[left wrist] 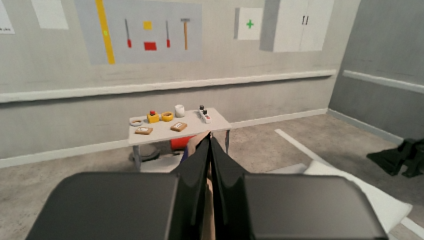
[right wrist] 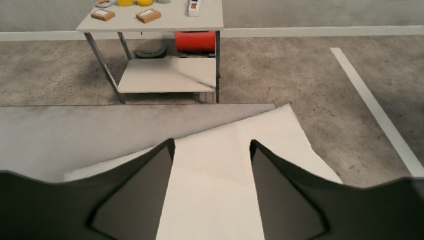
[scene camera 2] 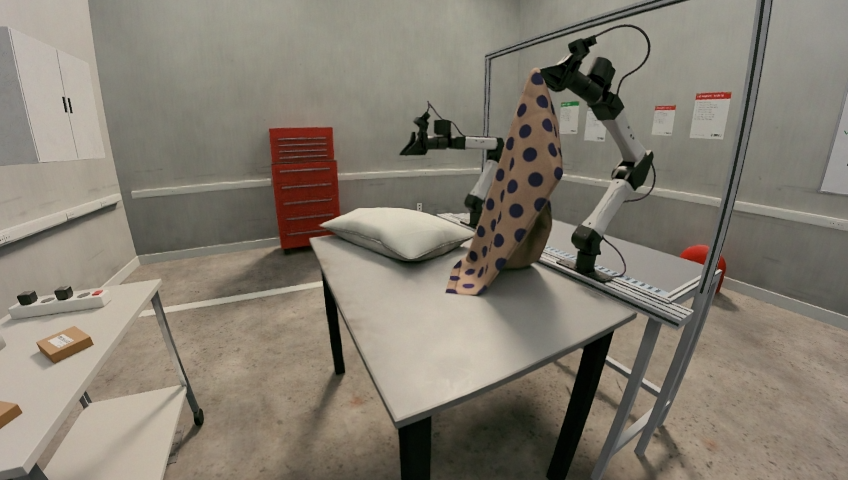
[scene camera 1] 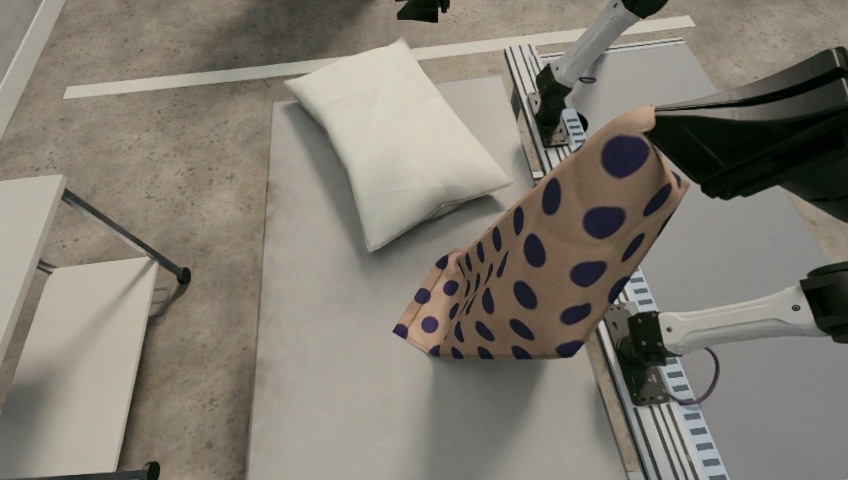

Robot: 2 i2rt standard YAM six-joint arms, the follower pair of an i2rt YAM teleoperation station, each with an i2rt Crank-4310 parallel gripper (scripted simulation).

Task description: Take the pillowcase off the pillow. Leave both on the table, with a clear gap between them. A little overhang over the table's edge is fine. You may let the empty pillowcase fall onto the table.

Labels:
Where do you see a white pillow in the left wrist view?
390, 211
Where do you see a white pillow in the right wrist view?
211, 183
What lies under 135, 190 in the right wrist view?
The right gripper.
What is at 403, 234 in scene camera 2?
A white pillow.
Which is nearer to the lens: the white pillow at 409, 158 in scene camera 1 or the pillowcase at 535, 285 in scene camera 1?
The pillowcase.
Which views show the left gripper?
The left wrist view, scene camera 2 and scene camera 1 only.

